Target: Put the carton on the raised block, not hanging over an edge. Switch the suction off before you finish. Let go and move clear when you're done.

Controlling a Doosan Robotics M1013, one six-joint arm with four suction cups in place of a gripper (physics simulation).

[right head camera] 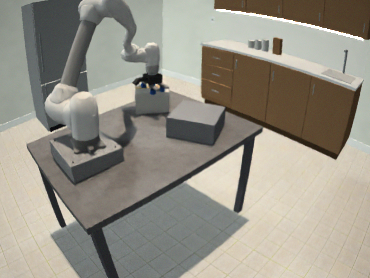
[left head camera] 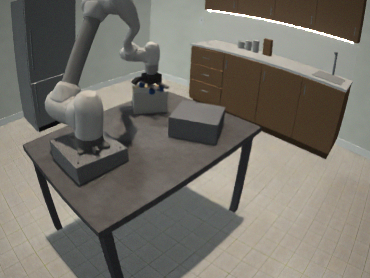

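The carton (left head camera: 150, 103) (right head camera: 152, 103) is a pale, upright box near the far edge of the table, left of the raised block. The raised block (left head camera: 197, 113) (right head camera: 196, 113) is a low dark grey box with a flat, bare top. My suction gripper (left head camera: 150, 87) (right head camera: 152, 88), with a black mount and blue cups, is at the carton's top and holds it. The carton is upright beside the block, with a gap between them. I cannot tell whether its underside touches the table. Its far side is hidden.
The table (left head camera: 140, 175) (right head camera: 137, 175) carries the arm's grey base block (left head camera: 90, 162) (right head camera: 87, 162) at the near left. The arm arches above the table's left side. A grey fridge (left head camera: 47, 50) (right head camera: 57, 50) and a brown kitchen counter (left head camera: 250, 90) (right head camera: 260, 90) stand beyond the table.
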